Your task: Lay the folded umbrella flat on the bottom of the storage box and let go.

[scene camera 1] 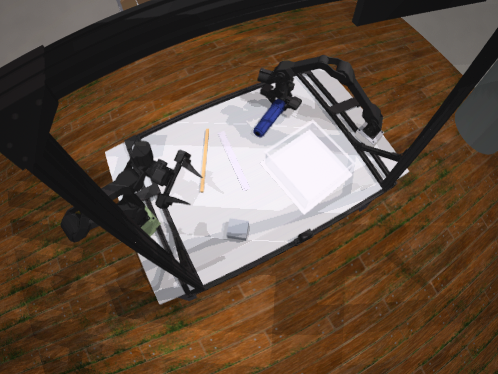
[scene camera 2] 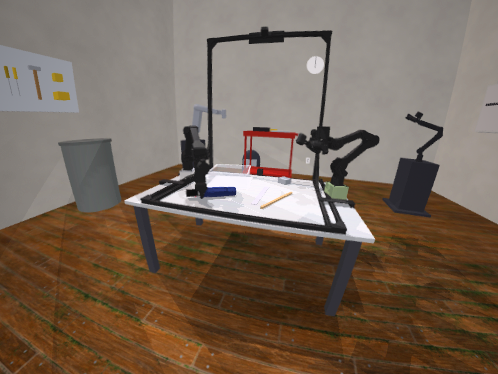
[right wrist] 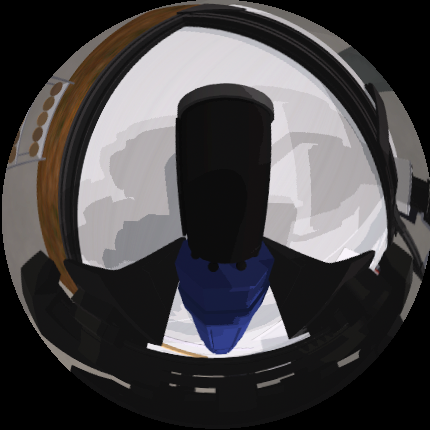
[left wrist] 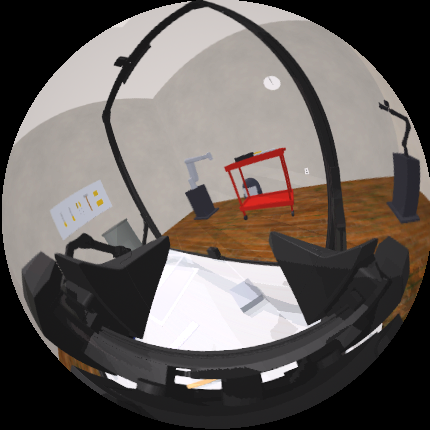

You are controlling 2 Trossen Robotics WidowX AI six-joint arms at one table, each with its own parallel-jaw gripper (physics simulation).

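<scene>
The folded umbrella [scene camera 1: 267, 120] [scene camera 2: 220, 191] [right wrist: 224, 297] is dark blue with a black handle and lies flat on the white table near the far edge. My right gripper [scene camera 1: 284, 104] [scene camera 2: 200, 193] [right wrist: 221, 241] is down over its handle end, and its fingers press both sides of the umbrella. The white storage box [scene camera 1: 288, 140] [scene camera 2: 229, 165] stands open and empty, to the right of the umbrella in scene camera 1. My left gripper [scene camera 1: 195, 189] [scene camera 2: 303, 140] [left wrist: 219, 239] is open and empty, raised above the other end of the table.
A wooden stick [scene camera 1: 204, 159] [scene camera 2: 276, 199] and a clear ruler [scene camera 1: 233, 160] [scene camera 2: 260, 195] lie mid-table. A grey block [scene camera 1: 237, 228] [scene camera 2: 284, 180] [left wrist: 246, 294] sits near the front edge. A black frame [scene camera 1: 344, 130] borders the table.
</scene>
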